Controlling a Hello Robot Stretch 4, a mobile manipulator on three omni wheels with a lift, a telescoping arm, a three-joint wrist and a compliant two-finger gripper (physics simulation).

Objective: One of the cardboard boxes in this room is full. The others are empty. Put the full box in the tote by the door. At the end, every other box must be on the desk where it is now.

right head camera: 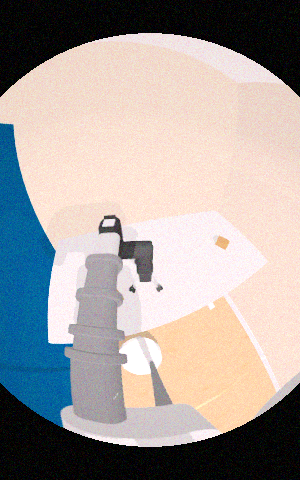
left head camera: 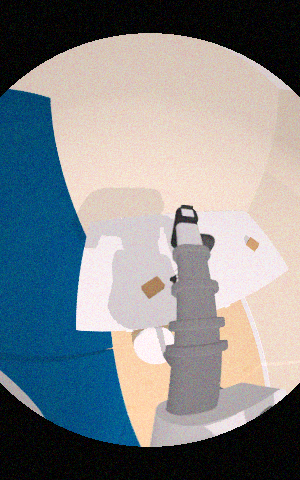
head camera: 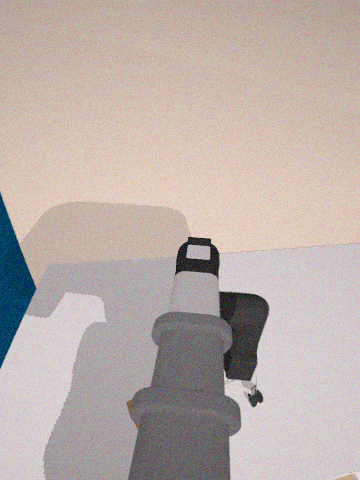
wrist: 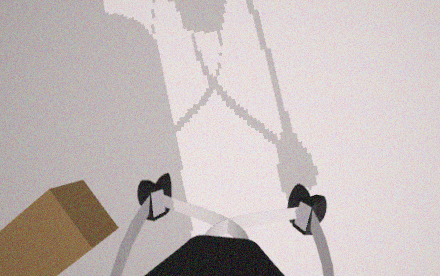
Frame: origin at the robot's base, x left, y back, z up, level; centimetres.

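Where they show: gripper, between the fingertips: [right head camera: 146, 290] [wrist: 233, 194]; robot's base, origin of its link: [right head camera: 140, 354] [left head camera: 154, 343].
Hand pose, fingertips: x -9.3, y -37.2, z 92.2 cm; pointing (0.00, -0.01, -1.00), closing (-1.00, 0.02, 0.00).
Each offset is from my fingertips to the top centre of the thing. Level surfaces: height alone.
A brown cardboard box @[dx +16.5, dy +4.8, dz +5.0 cm] [left head camera: 153, 287] [wrist: 45, 235] sits on the white desk @[dz +0.0 cm] [head camera: 310, 325] [left head camera: 230, 270] [right head camera: 185, 285] [wrist: 370, 100], in the arm's shadow. It is at the lower left of the wrist view and partly cut off there. A second small box @[dx -57.1, dy -27.8, dz +5.0 cm] [left head camera: 252, 244] [right head camera: 222, 242] stands near the desk's far right end. My gripper [right head camera: 146, 288] [wrist: 233, 194] is open with nothing between its fingers. It hangs above the desk, to the right of the near box. In the head camera view the arm hides most of the near box. Whether either box is full cannot be seen. The tote does not show.
A large blue surface [head camera: 12, 290] [left head camera: 30, 225] [right head camera: 22, 280] rises left of the desk. A beige wall [head camera: 200, 100] [left head camera: 165, 125] [right head camera: 125, 125] stands behind it. A white round object [left head camera: 147, 347] [right head camera: 135, 357] is on the tan floor @[dz -95.0 cm] [left head camera: 240, 340] [right head camera: 200, 360] before the desk.
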